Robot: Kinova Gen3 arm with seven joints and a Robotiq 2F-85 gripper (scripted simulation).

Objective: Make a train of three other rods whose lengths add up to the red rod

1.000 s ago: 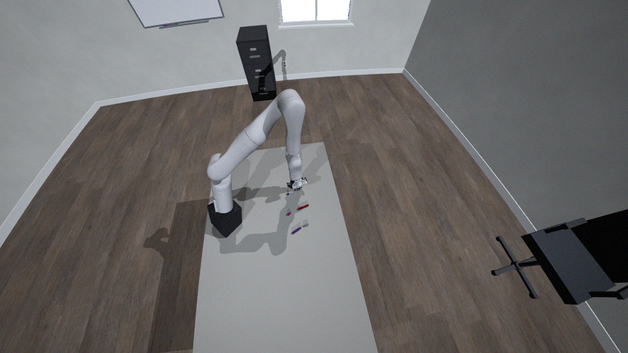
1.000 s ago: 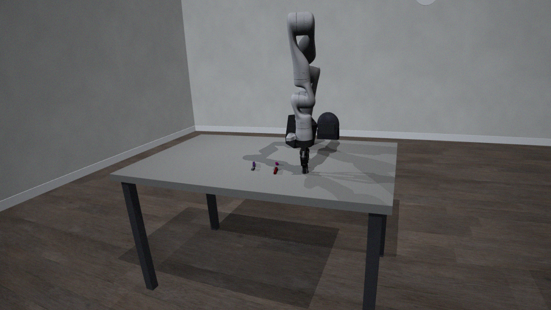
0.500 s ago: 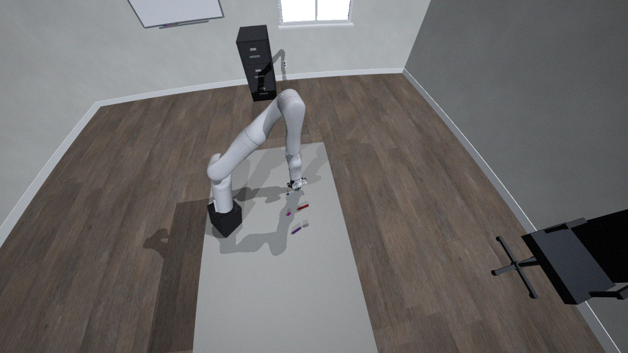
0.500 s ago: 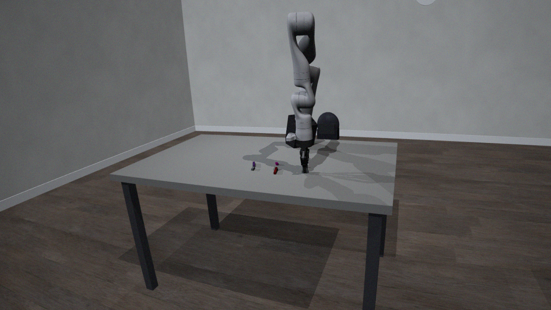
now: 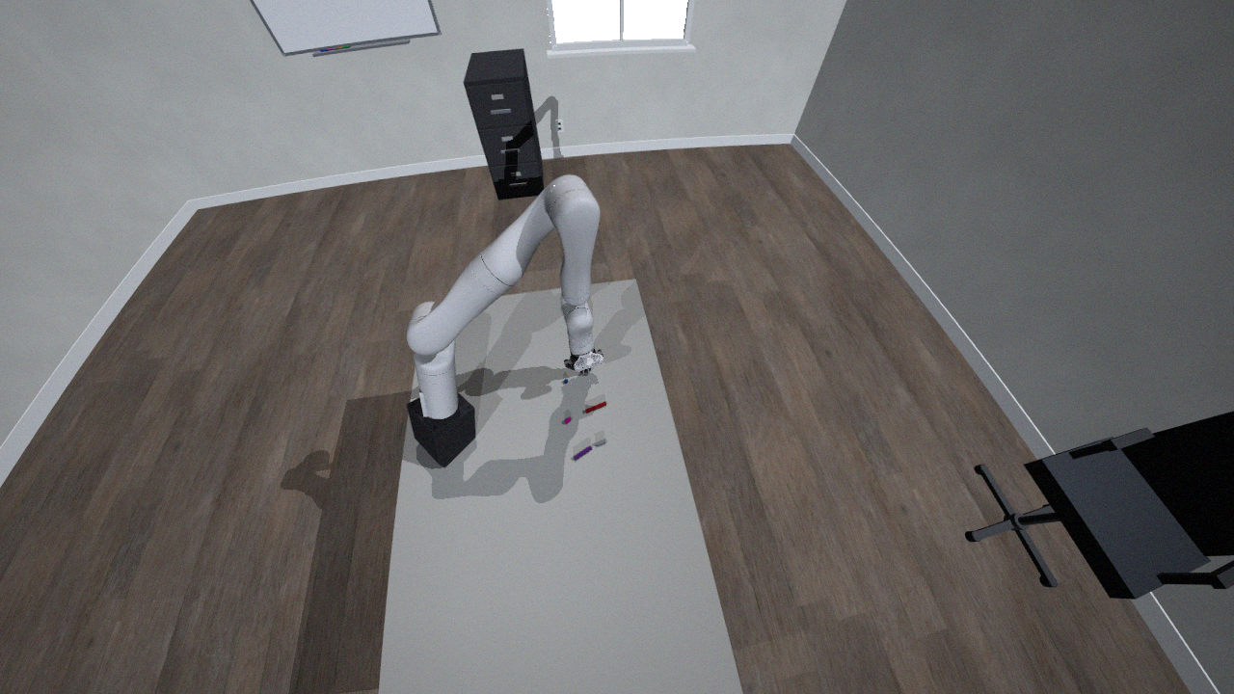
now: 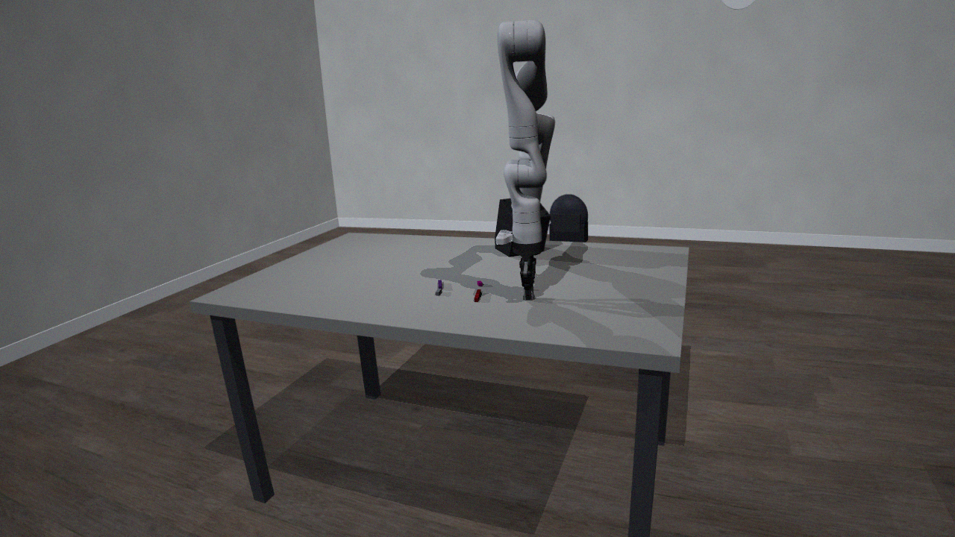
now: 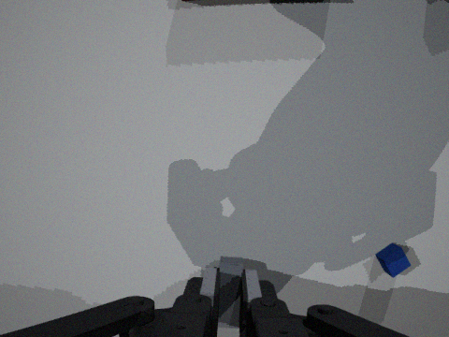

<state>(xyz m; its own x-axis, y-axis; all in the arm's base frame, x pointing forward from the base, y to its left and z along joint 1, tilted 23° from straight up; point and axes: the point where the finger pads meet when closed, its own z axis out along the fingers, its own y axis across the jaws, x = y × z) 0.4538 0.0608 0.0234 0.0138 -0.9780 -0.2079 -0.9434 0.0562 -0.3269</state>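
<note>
The blue rod lies 7 cm behind my hand, 2 cm to the right of it and 1 cm below it. Also, from my hand: grey rod: 26 cm to the right, 2 cm behind, 1 cm below; then red rod: 14 cm to the right, 1 cm below; then magenta rod: 16 cm to the right, 10 cm behind, 1 cm below.
</note>
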